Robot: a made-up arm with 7 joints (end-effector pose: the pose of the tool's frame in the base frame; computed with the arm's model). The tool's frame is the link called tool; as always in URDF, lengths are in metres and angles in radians.
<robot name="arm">
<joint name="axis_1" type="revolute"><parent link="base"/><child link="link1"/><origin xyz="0.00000 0.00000 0.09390"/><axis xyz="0 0 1"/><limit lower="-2.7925" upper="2.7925"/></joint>
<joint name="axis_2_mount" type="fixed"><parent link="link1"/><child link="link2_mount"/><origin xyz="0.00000 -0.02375 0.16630"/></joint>
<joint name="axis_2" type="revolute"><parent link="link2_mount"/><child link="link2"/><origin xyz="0.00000 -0.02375 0.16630"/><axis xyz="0 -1 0"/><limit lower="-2.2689" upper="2.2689"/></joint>
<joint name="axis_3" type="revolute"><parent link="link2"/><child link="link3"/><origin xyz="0.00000 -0.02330 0.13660"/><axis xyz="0 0 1"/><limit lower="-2.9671" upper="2.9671"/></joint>
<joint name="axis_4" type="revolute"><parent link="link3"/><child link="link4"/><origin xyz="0.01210 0.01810 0.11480"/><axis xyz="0 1 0"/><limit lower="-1.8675" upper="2.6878"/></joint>
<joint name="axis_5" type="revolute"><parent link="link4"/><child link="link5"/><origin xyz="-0.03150 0.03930 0.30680"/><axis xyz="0 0 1"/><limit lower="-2.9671" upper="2.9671"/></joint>
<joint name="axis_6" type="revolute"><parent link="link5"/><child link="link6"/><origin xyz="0.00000 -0.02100 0.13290"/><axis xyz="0 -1 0"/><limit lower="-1.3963" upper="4.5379"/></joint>
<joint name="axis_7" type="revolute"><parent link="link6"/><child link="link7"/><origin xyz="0.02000 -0.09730 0.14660"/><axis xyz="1 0 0"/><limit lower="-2.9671" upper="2.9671"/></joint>
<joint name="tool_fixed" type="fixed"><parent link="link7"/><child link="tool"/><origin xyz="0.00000 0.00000 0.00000" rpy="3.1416 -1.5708 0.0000"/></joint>
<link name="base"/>
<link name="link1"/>
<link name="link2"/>
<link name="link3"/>
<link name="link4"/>
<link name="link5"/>
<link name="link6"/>
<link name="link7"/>
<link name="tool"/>
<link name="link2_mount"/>
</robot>
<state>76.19 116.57 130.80 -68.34 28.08 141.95 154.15</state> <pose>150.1 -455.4 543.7 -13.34 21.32 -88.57</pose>
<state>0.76 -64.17 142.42 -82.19 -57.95 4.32 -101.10</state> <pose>396.5 -413.4 90.1 -114.42 -14.80 -72.88</pose>
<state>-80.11 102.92 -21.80 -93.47 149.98 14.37 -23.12</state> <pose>254.6 191.2 -97.8 24.82 78.65 -50.48</pose>
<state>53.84 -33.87 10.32 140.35 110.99 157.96 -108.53</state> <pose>55.2 46.8 312.4 105.67 57.68 17.40</pose>
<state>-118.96 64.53 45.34 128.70 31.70 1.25 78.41</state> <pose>56.3 -351.2 664.3 24.01 -166.84 20.45</pose>
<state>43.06 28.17 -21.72 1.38 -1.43 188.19 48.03</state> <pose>-127.3 -286.0 889.1 137.72 -24.08 -69.42</pose>
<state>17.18 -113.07 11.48 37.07 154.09 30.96 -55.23</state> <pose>399.9 278.3 -185.6 -65.56 62.30 -17.94</pose>
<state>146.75 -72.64 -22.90 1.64 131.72 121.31 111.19</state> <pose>-486.0 444.0 451.3 -66.61 93.14 121.37</pose>
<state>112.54 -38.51 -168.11 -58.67 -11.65 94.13 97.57</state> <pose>-263.7 491.5 386.2 31.08 -119.57 -97.55</pose>
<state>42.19 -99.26 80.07 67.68 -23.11 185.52 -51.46</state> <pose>197.9 405.3 265.4 -87.28 5.66 -112.34</pose>
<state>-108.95 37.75 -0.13 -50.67 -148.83 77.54 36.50</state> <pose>357.6 547.4 672.6 -99.91 -8.22 -25.40</pose>
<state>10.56 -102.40 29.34 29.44 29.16 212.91 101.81</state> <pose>408.8 106.8 118.2 31.81 49.47 -83.87</pose>
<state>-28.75 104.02 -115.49 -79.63 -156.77 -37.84 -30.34</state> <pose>-44.2 452.6 723.9 92.91 52.08 19.90</pose>
